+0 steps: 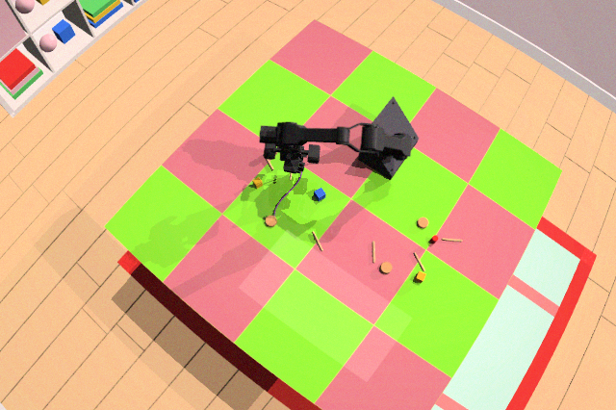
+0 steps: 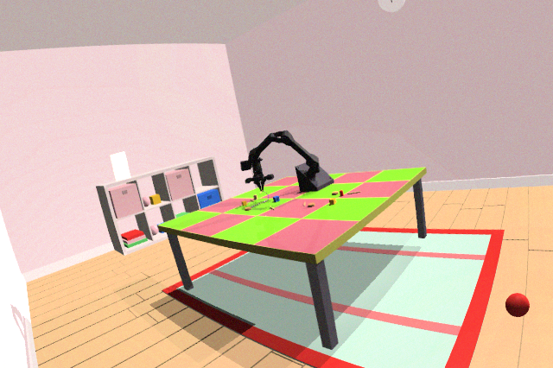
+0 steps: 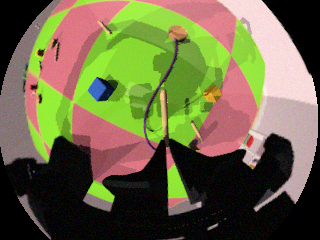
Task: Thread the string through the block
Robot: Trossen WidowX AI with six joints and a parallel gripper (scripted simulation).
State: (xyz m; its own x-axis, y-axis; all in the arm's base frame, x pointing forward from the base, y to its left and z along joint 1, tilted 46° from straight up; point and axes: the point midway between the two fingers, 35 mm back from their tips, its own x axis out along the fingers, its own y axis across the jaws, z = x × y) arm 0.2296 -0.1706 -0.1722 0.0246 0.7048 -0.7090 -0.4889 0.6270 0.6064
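My gripper tip is 2 cm past the wooden block, 10 cm to the left of it and 5 cm above it. Also, from my gripper tip: round wooden button 20 cm ahead, 5 cm to the left, 5 cm below; red bead 6 cm behind, 56 cm to the left, 5 cm below; blue block 3 cm ahead, 14 cm to the left, 5 cm below.
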